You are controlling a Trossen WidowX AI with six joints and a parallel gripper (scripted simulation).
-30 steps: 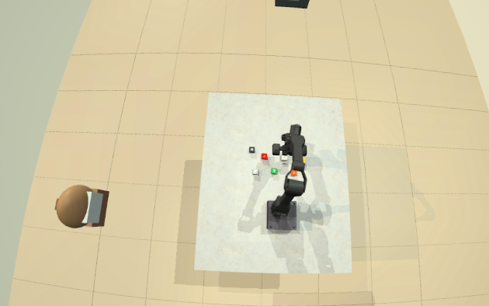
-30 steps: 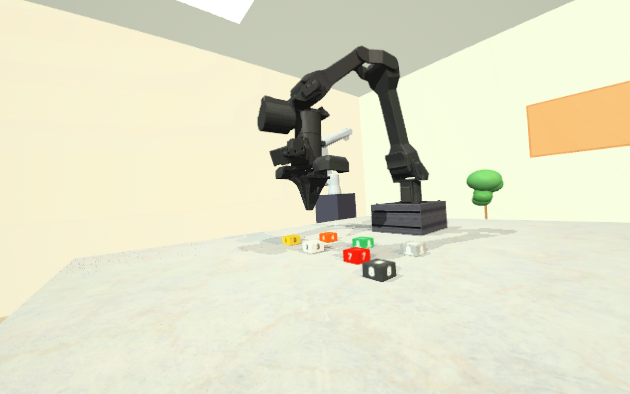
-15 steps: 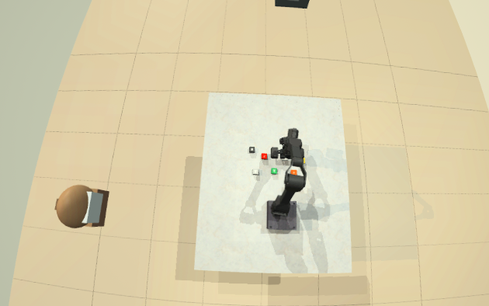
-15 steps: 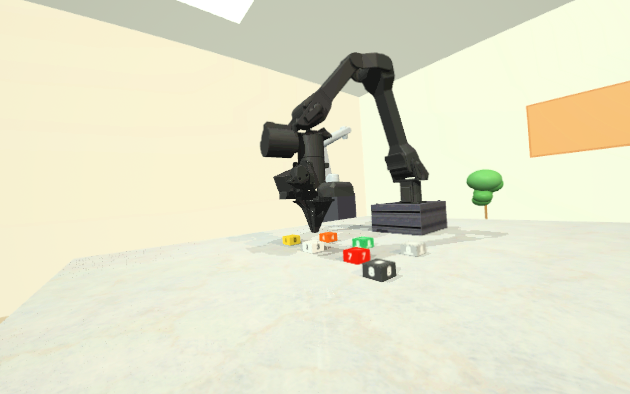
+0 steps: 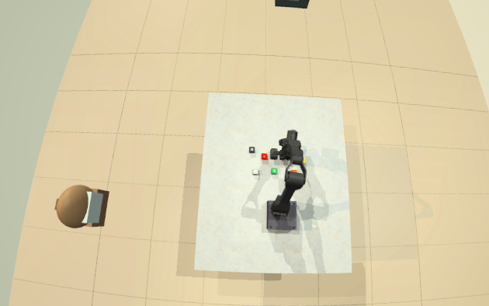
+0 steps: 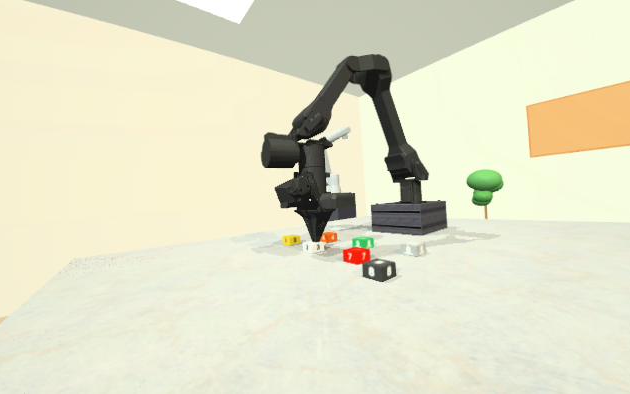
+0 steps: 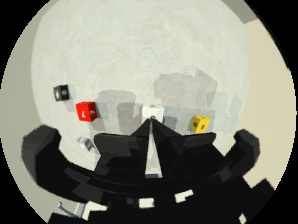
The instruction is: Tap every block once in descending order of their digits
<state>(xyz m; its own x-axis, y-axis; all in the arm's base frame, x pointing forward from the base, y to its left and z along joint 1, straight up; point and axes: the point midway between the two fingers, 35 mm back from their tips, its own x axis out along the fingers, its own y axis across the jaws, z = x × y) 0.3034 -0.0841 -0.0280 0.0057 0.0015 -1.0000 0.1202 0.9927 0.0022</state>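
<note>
Now: gripper tip 1 cm short of the white block and 1 cm above it. Also, from my gripper tip: yellow block 11 cm to the right, 2 cm behind, 1 cm below; green block 7 cm to the left, 7 cm behind, 1 cm below; orange block 9 cm behind, 5 cm to the right, 1 cm below.
</note>
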